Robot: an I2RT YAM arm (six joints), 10 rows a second.
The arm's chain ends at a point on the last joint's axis. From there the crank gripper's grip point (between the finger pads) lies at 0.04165 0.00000 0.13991 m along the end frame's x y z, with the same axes.
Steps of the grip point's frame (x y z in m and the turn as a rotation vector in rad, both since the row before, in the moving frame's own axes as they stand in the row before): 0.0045, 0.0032, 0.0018, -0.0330, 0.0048, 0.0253; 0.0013, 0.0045, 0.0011, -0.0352, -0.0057, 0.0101; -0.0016, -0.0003, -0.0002, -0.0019, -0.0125, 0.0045; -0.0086, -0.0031, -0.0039, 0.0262, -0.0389, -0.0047; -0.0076, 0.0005, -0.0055, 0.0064, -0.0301, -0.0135; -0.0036, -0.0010, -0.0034, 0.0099, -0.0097, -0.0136; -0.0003, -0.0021, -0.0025, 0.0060, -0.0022, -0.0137; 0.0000, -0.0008, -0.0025, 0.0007, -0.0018, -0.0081; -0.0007, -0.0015, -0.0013, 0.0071, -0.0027, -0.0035
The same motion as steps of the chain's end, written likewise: 0.0039, -0.0025, 0.0021, -0.0330, 0.0048, 0.0253; 0.0021, -0.0008, 0.0010, -0.0352, -0.0057, 0.0101; 0.0002, -0.0007, -0.0007, -0.0019, -0.0125, 0.0045; -0.0031, 0.0008, -0.0054, 0.0262, -0.0389, -0.0047; -0.0034, 0.0019, -0.0067, 0.0064, -0.0301, -0.0135; -0.0022, 0.0009, -0.0038, 0.0099, -0.0097, -0.0136; 0.0000, -0.0007, -0.0026, 0.0060, -0.0022, -0.0137; 0.0003, -0.0004, -0.0026, 0.0007, -0.0018, -0.0081; -0.0003, -0.0004, -0.0014, 0.0071, -0.0027, -0.0035
